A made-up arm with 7 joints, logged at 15 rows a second.
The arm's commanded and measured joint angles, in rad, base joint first. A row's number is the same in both.
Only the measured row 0 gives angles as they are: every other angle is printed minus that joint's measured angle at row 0.
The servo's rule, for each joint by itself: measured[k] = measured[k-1] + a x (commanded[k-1-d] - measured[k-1]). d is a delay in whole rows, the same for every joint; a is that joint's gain. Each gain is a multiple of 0.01, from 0.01 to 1. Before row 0 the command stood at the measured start. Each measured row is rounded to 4 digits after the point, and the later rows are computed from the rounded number. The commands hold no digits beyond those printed.
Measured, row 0: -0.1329, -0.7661, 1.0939, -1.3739, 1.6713, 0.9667, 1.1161
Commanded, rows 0 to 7: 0.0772, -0.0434, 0.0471, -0.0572, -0.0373, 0.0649, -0.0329; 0.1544, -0.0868, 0.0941, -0.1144, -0.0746, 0.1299, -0.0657; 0.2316, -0.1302, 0.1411, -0.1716, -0.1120, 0.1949, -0.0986; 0.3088, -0.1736, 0.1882, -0.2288, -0.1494, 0.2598, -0.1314; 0.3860, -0.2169, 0.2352, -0.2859, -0.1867, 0.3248, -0.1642; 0.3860, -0.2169, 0.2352, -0.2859, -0.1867, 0.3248, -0.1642; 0.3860, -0.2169, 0.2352, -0.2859, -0.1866, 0.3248, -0.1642; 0.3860, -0.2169, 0.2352, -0.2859, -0.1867, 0.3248, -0.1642
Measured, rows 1 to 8: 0.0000, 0.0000, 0.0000, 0.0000, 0.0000, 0.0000, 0.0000; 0.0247, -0.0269, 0.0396, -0.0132, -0.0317, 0.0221, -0.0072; 0.0662, -0.0640, 0.0854, -0.0365, -0.0682, 0.0588, -0.0201; 0.1191, -0.1050, 0.1322, -0.0676, -0.1054, 0.1051, -0.0374; 0.1798, -0.1475, 0.1792, -0.1047, -0.1428, 0.1577, -0.0581; 0.2458, -0.1905, 0.2262, -0.1464, -0.1801, 0.2145, -0.0814; 0.2907, -0.2069, 0.2338, -0.1785, -0.1857, 0.2520, -0.0996; 0.3212, -0.2131, 0.2350, -0.2032, -0.1865, 0.2768, -0.1138
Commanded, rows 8 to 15: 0.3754, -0.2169, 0.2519, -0.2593, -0.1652, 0.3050, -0.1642; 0.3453, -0.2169, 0.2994, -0.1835, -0.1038, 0.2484, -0.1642; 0.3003, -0.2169, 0.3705, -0.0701, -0.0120, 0.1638, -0.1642; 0.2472, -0.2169, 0.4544, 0.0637, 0.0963, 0.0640, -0.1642; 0.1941, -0.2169, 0.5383, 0.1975, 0.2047, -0.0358, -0.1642; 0.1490, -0.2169, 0.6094, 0.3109, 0.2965, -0.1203, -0.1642; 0.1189, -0.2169, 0.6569, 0.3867, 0.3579, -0.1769, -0.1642; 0.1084, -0.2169, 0.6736, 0.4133, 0.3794, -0.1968, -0.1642
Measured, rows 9 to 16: 0.3419, -0.2155, 0.2352, -0.2222, -0.1867, 0.2931, -0.1249; 0.3526, -0.2164, 0.2492, -0.2307, -0.1684, 0.2971, -0.1335; 0.3503, -0.2167, 0.2914, -0.2198, -0.1135, 0.2805, -0.1403; 0.3343, -0.2168, 0.3578, -0.1854, -0.0272, 0.2408, -0.1456; 0.3064, -0.2169, 0.4389, -0.1281, 0.0778, 0.1807, -0.1497; 0.2705, -0.2169, 0.5224, -0.0532, 0.1857, 0.1071, -0.1529; 0.2316, -0.2169, 0.5955, 0.0305, 0.2799, 0.0298, -0.1554; 0.1955, -0.2169, 0.6471, 0.1124, 0.3462, -0.0405, -0.1573
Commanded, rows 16 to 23: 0.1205, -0.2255, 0.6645, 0.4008, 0.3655, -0.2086, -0.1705; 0.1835, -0.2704, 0.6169, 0.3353, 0.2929, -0.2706, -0.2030; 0.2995, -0.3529, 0.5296, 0.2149, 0.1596, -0.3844, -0.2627; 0.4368, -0.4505, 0.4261, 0.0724, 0.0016, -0.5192, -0.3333; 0.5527, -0.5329, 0.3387, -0.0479, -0.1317, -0.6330, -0.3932; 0.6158, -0.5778, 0.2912, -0.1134, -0.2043, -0.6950, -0.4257; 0.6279, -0.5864, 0.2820, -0.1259, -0.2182, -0.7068, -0.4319; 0.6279, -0.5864, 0.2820, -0.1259, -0.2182, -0.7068, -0.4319
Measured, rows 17 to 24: 0.1676, -0.2169, 0.6694, 0.1816, 0.3744, -0.0936, -0.1588; 0.1525, -0.2222, 0.6653, 0.2320, 0.3668, -0.1327, -0.1614; 0.1624, -0.2521, 0.6246, 0.2558, 0.3040, -0.1796, -0.1706; 0.2063, -0.3146, 0.5448, 0.2464, 0.1813, -0.2492, -0.1909; 0.2801, -0.3989, 0.4451, 0.2064, 0.0286, -0.3410, -0.2222; 0.3673, -0.4820, 0.3557, 0.1479, -0.1077, -0.4403, -0.2598; 0.4468, -0.5414, 0.3015, 0.0878, -0.1898, -0.5269, -0.2963; 0.5048, -0.5693, 0.2851, 0.0386, -0.2139, -0.5881, -0.3261
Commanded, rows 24 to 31: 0.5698, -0.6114, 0.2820, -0.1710, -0.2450, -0.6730, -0.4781; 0.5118, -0.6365, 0.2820, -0.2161, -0.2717, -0.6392, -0.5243; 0.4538, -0.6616, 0.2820, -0.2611, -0.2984, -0.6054, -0.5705; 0.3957, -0.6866, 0.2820, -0.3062, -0.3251, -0.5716, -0.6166; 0.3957, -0.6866, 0.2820, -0.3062, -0.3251, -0.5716, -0.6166; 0.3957, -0.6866, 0.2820, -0.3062, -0.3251, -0.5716, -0.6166; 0.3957, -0.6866, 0.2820, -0.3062, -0.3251, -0.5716, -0.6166; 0.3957, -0.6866, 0.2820, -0.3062, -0.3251, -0.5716, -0.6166
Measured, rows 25 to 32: 0.5442, -0.5799, 0.2825, 0.0008, -0.2176, -0.6285, -0.3494; 0.5524, -0.5994, 0.2821, -0.0387, -0.2409, -0.6436, -0.3777; 0.5394, -0.6224, 0.2820, -0.0795, -0.2671, -0.6421, -0.4100; 0.5120, -0.6467, 0.2820, -0.1213, -0.2937, -0.6296, -0.4453; 0.4748, -0.6714, 0.2820, -0.1638, -0.3204, -0.6099, -0.4830; 0.4495, -0.6808, 0.2820, -0.1966, -0.3244, -0.5969, -0.5124; 0.4323, -0.6844, 0.2820, -0.2218, -0.3250, -0.5883, -0.5353; 0.4206, -0.6858, 0.2820, -0.2412, -0.3251, -0.5826, -0.5532
